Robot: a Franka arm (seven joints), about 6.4 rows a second.
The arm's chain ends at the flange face. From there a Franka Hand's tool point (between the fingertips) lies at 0.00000 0.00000 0.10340 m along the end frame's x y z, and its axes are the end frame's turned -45 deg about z.
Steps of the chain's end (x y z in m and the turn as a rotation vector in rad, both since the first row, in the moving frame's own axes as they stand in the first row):
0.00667, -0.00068, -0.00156, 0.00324, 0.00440, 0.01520
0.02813, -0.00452, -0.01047, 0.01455, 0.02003, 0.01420
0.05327, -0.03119, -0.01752, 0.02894, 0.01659, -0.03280
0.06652, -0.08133, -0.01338, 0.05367, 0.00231, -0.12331
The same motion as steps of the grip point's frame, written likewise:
0.00576, 0.00432, -0.00156, -0.00082, 0.00540, 0.01520
0.02561, 0.01711, -0.01050, -0.00387, 0.02445, 0.01420
0.06304, 0.01466, -0.01758, 0.00873, 0.03219, -0.03280
0.10840, -0.01447, -0.01353, 0.03632, 0.03958, -0.12331

